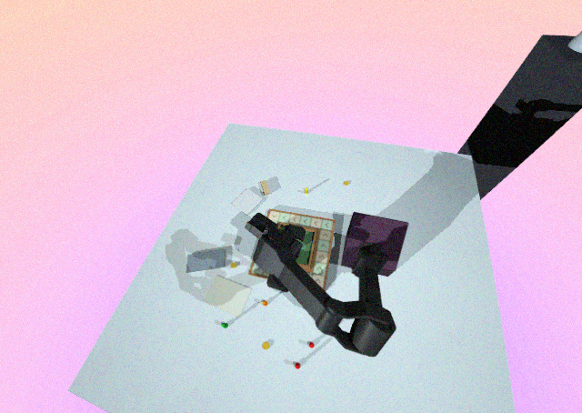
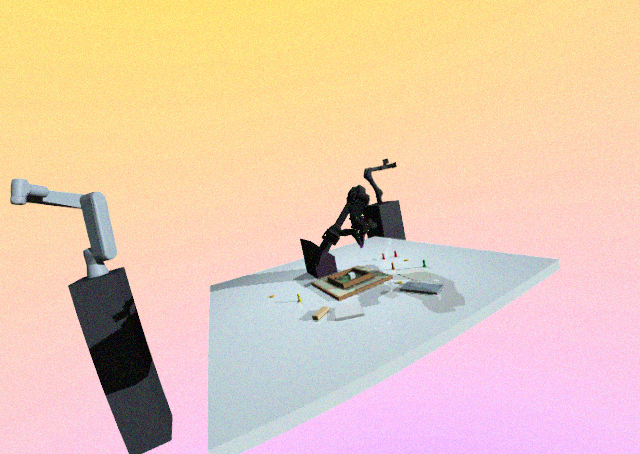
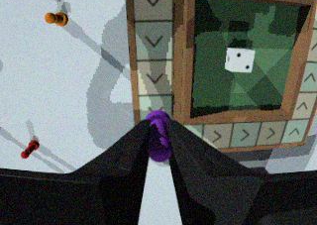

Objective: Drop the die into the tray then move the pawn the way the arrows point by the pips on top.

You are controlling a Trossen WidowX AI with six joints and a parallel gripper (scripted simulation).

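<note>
The white die lies 2 cm ahead of my gripper tip, 10 cm to the right of it and 12 cm below it. The rest, counted from my gripper tip: green dice tray (1 cm ahead, 11 cm to the right, 14 cm below); then purple pawn (1 cm above); then orange pawn (8 cm ahead, 11 cm to the left, 13 cm below).
</note>
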